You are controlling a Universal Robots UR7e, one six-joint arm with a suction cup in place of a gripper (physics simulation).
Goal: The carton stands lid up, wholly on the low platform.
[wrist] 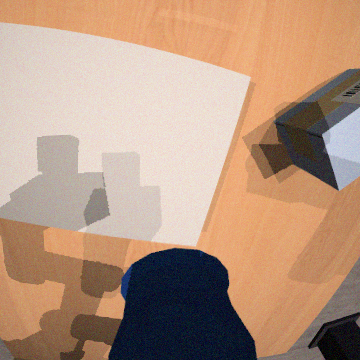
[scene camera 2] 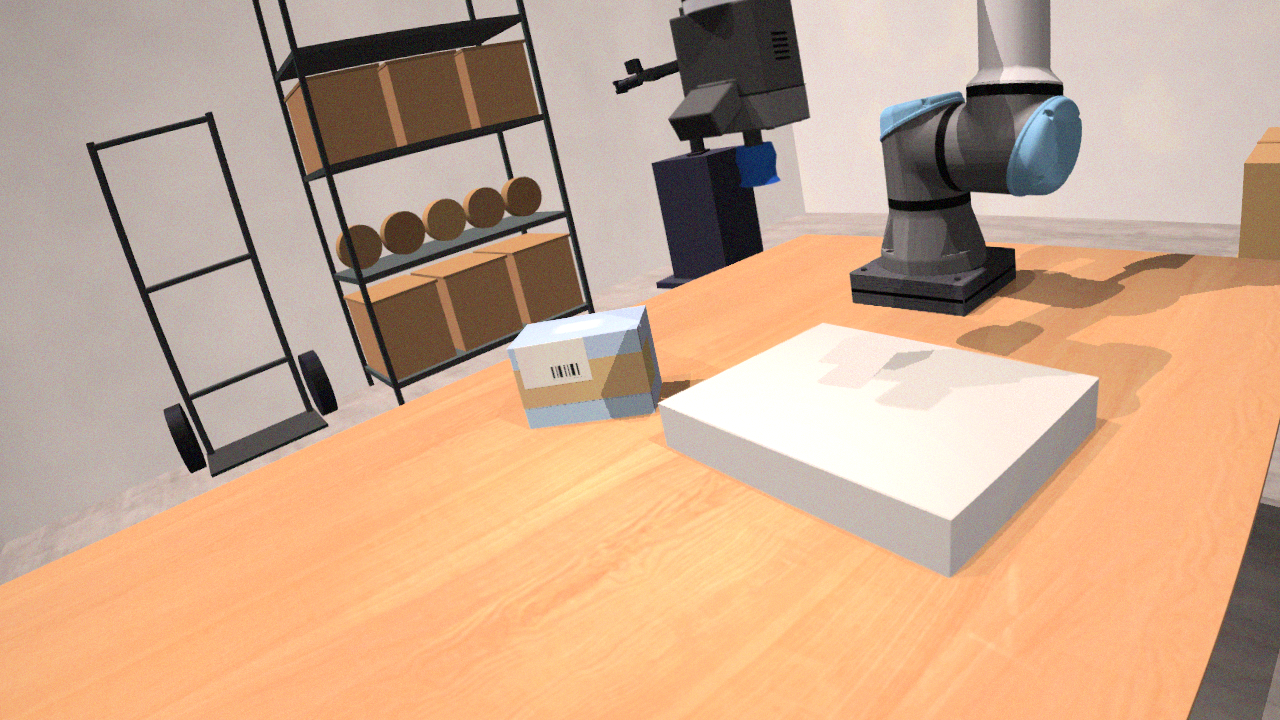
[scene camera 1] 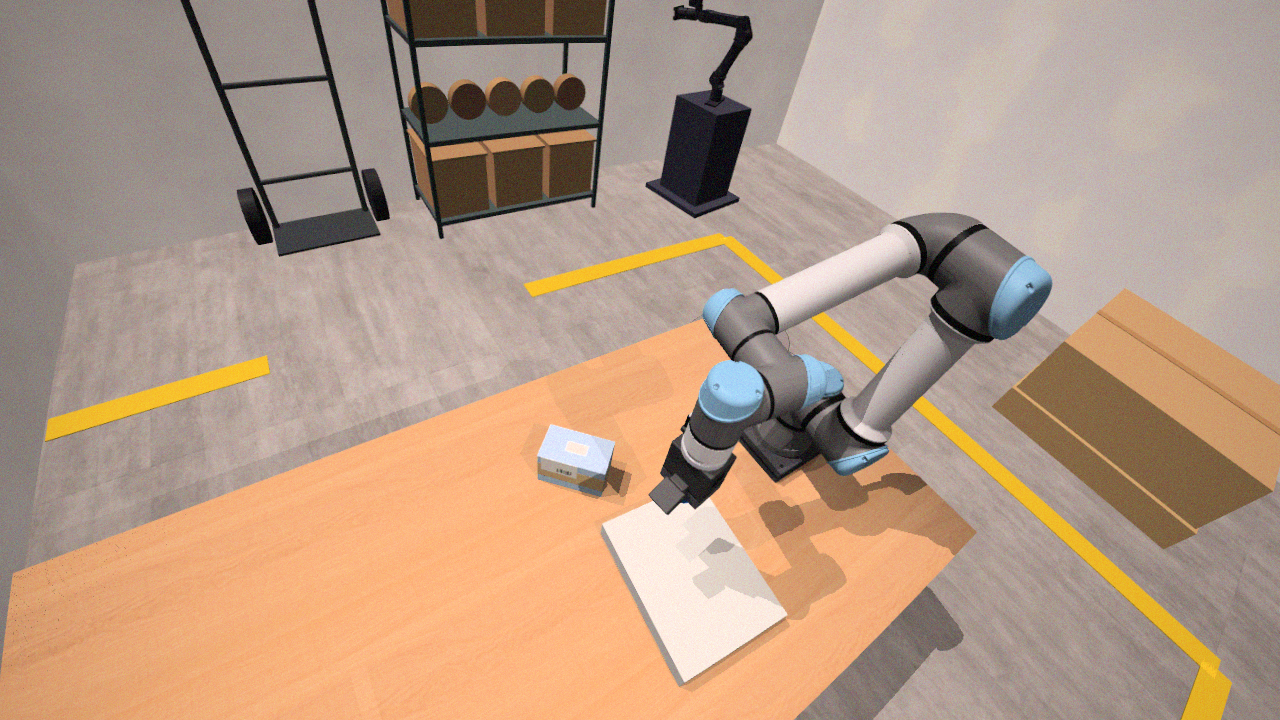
Note:
My suction cup [scene camera 2: 757, 164] carries nothing. The cup hangs 24 cm from the middle of a low white platform [scene camera 2: 924, 450], above it. The table carries a carton [scene camera 2: 600, 366].
The carton is seen too in the wrist view [wrist: 313, 131] and in scene camera 1 [scene camera 1: 568, 458]. The low white platform is seen too in the wrist view [wrist: 114, 138] and in scene camera 1 [scene camera 1: 701, 596]. My suction cup is seen too in the wrist view [wrist: 178, 296].

